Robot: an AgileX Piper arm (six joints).
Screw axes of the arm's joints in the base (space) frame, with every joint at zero. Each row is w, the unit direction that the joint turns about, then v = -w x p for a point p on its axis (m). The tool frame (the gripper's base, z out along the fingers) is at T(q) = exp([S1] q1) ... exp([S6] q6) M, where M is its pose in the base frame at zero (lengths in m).
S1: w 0 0 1 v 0.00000 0.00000 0.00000
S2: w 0 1 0 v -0.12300 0.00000 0.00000
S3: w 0 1 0 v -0.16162 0.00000 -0.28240
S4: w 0.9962 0 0.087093 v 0.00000 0.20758 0.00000
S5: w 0 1 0 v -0.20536 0.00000 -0.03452
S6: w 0.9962 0 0.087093 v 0.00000 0.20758 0.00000
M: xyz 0.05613 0.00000 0.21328 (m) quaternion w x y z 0.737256 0 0.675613 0
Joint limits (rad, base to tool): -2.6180..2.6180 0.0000..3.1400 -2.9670..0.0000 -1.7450..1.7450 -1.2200..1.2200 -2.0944..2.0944
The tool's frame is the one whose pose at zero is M.
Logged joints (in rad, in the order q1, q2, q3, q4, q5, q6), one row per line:
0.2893, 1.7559, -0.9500, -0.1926, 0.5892, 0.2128
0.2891, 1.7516, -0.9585, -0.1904, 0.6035, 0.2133
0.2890, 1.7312, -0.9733, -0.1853, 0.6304, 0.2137
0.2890, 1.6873, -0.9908, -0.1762, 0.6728, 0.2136
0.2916, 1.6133, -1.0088, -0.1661, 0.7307, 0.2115
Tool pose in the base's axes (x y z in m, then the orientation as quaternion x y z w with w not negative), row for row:
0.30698, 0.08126, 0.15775, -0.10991, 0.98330, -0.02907, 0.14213
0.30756, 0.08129, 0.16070, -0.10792, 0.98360, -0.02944, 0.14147
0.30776, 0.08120, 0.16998, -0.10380, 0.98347, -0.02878, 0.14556
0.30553, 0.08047, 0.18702, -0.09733, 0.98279, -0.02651, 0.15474
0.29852, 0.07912, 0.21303, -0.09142, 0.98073, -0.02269, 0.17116
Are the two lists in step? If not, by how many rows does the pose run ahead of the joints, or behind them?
They are in step.
